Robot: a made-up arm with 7 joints.
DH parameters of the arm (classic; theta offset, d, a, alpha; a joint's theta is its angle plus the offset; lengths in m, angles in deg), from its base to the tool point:
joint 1: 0 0.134 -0.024 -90
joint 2: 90 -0.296 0.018 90
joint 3: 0 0.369 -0.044 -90
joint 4: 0 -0.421 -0.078 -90
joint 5: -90 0.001 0.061 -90
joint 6: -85.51 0 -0.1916 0
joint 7: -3.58 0 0.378 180
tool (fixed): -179.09 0.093 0 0
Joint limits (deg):
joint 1: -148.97..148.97
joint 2: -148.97..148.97
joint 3: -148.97..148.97
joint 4: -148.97..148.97
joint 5: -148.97..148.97
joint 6: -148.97..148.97
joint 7: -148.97..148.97
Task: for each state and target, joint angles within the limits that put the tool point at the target. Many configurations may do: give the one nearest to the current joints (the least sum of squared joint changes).
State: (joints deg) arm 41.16 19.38 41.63 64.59 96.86 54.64 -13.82
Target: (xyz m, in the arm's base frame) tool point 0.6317 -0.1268 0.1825
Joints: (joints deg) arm 59.10 5.11 12.34 64.32 75.42 59.46 -9.57
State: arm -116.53 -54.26 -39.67 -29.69 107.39 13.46 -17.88
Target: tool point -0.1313 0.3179 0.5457
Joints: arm -125.00 -50.62 -48.72 -13.74 98.75 -2.07 -39.87
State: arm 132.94 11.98 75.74 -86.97 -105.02 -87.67 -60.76
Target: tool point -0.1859 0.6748 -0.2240
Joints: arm 145.98 -12.15 93.07 -84.52 -117.95 -70.48 -31.25
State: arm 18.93 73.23 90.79 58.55 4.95 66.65 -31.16
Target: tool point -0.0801 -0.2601 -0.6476
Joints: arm 15.94 46.69 129.50 76.94 3.70 46.18 -48.73
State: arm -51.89 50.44 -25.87 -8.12 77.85 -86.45 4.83
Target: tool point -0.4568 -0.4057 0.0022
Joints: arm -77.10 73.57 -20.85 -14.90 91.42 -79.93 13.98
